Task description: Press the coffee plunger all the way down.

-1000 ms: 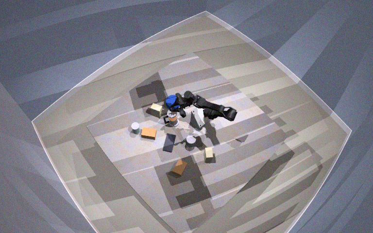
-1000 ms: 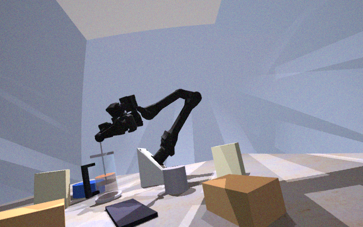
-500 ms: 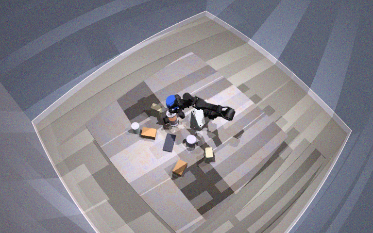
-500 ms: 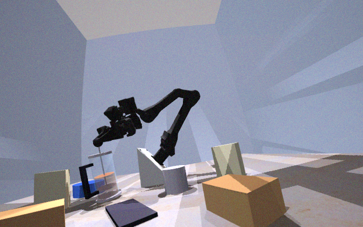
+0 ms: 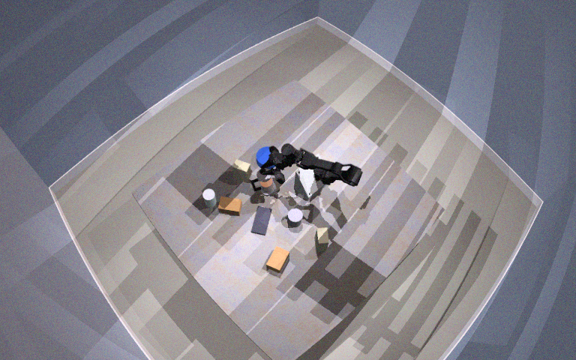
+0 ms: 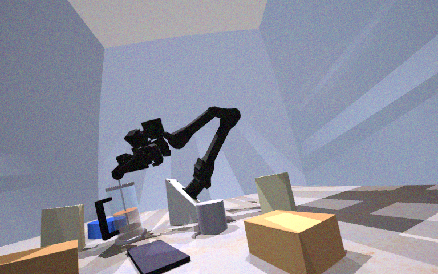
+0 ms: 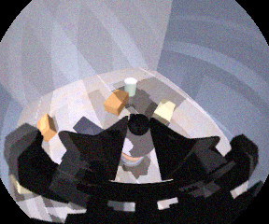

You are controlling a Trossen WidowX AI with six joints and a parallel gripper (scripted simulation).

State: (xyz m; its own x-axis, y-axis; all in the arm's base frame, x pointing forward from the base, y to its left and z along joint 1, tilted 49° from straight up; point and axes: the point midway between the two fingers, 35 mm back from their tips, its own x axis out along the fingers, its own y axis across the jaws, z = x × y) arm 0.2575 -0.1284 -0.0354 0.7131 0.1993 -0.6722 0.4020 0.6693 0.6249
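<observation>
The coffee press lies 9 cm below my gripper tip. Also, from my gripper tip: grey cylinder: 4 cm behind, 24 cm to the left, 15 cm below; then blue cylinder: 13 cm behind, 14 cm to the right, 16 cm below.
</observation>
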